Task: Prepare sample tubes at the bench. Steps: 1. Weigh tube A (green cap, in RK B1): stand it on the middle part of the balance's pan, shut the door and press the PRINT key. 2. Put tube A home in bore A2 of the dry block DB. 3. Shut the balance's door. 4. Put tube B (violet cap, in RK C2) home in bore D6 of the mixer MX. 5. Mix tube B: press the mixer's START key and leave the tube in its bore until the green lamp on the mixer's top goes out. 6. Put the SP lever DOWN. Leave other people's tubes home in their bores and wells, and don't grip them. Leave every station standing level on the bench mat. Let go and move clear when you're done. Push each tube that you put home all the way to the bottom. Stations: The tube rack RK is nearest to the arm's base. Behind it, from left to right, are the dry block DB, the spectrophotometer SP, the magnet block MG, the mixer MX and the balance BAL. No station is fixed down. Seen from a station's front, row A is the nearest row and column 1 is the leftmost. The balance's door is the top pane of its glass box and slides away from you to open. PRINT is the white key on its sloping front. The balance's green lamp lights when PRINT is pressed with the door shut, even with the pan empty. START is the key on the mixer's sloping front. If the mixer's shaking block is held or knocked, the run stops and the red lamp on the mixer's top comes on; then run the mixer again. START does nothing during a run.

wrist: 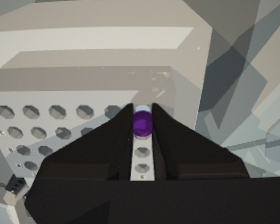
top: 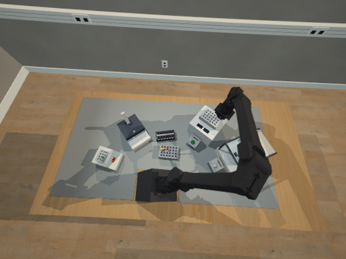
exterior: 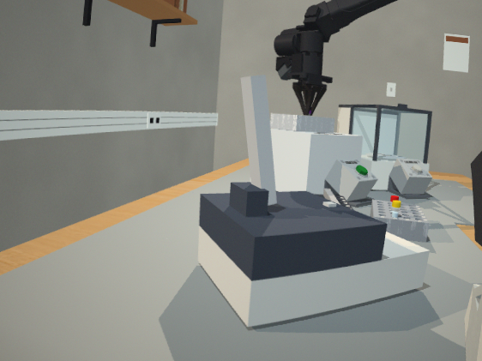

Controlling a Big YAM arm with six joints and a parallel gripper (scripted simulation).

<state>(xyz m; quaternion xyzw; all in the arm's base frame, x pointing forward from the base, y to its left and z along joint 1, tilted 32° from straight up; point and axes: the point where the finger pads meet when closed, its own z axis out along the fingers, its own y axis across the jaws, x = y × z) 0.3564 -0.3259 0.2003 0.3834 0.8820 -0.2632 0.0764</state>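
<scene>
My hand is 2 cm above the violet-capped tube B. Round my hand: balance door (24 cm behind, 5 cm to the right, 3 cm above); mixer block (5 cm to the left, 3 cm below, 1 cm ahead); green start key (18 cm to the left, 11 cm below, 11 cm behind).
</scene>
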